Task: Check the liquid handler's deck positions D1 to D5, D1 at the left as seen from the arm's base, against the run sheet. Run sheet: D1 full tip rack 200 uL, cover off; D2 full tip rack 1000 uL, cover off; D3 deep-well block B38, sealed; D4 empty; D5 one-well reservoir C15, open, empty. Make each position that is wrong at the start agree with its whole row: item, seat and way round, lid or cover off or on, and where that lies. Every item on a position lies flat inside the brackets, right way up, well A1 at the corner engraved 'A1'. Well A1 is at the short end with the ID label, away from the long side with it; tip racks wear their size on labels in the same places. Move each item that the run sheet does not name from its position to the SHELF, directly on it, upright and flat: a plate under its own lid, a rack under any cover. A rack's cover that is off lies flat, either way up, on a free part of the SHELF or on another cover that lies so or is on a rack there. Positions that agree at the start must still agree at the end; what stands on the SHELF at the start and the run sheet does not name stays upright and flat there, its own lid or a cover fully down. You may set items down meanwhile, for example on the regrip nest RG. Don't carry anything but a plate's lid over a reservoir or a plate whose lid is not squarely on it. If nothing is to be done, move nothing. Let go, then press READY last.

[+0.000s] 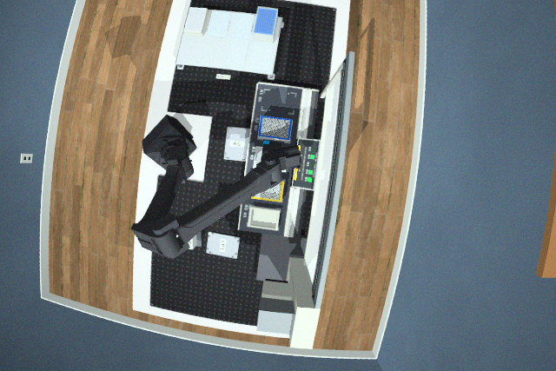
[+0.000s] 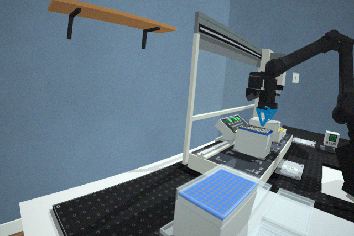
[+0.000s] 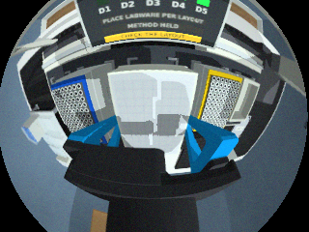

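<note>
My hand is 10 mm short of the blue-rimmed tip rack, 120 mm to the right of it and 30 mm above it. The rest, counted from my hand: regrip nest: 150 mm behind, 70 mm to the left, 150 mm below; yellow-rimmed tip rack: 20 mm behind, 130 mm to the right, 60 mm below; white deep-well block: 10 mm below.
</note>
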